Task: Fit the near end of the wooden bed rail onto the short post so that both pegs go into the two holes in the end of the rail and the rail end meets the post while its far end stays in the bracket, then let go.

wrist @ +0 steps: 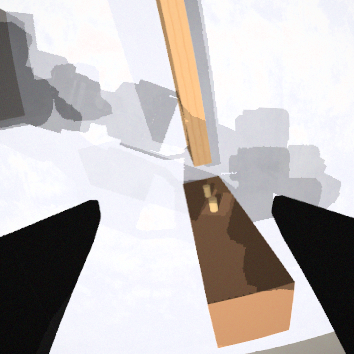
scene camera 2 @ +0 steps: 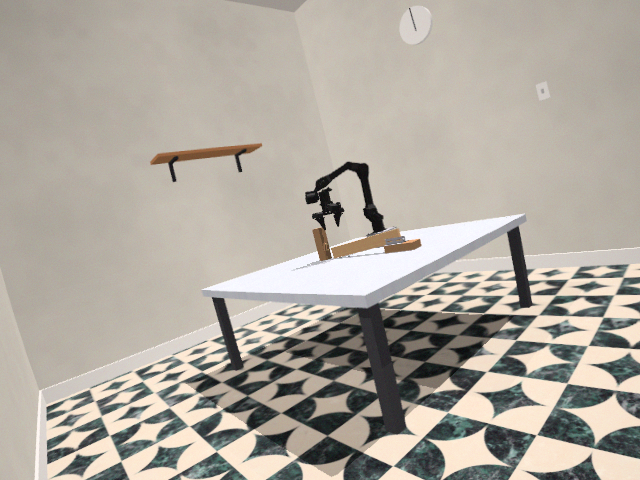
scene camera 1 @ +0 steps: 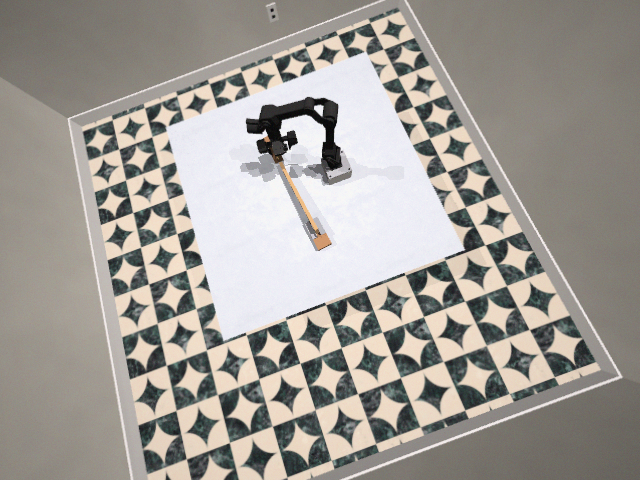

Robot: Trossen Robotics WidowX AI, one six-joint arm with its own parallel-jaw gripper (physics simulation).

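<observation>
My gripper is open and empty, pointing down above the post, with its fingers wide apart on either side of it in the wrist view. The short brown post stands upright. One peg and the other peg stick out of its face towards the rail. The wooden rail has its near end a small gap from the post, not touching it. Its far end is at the grey bracket on the far post. The rail's end holes do not show.
The far post lies flat by the bracket. The arm's base stands on the white table beside the rail. In scene camera 1, the arm arches over from its base to the post and partly hides the post.
</observation>
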